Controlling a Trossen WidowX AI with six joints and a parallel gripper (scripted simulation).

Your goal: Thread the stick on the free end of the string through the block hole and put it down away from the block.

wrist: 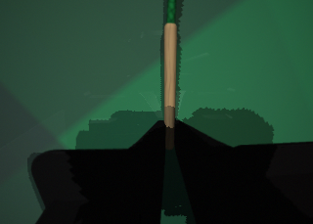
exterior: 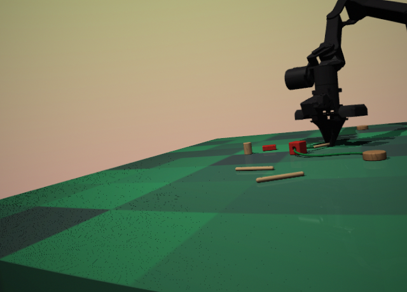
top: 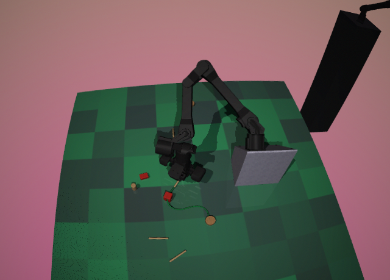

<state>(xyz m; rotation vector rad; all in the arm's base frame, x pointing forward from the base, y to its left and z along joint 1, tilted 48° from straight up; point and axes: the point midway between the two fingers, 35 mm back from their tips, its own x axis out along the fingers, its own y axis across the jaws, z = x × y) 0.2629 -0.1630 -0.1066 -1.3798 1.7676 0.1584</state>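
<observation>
My gripper tip is now 2 cm short of the thin wooden stick, 3 cm to the right of it and 1 cm below it. Round my gripper tip: wooden peg: 21 cm ahead, 5 cm to the left, 2 cm above; round wooden button: 10 cm behind, 22 cm to the left, 1 cm above; flat red piece: 16 cm ahead, 1 cm above.
</observation>
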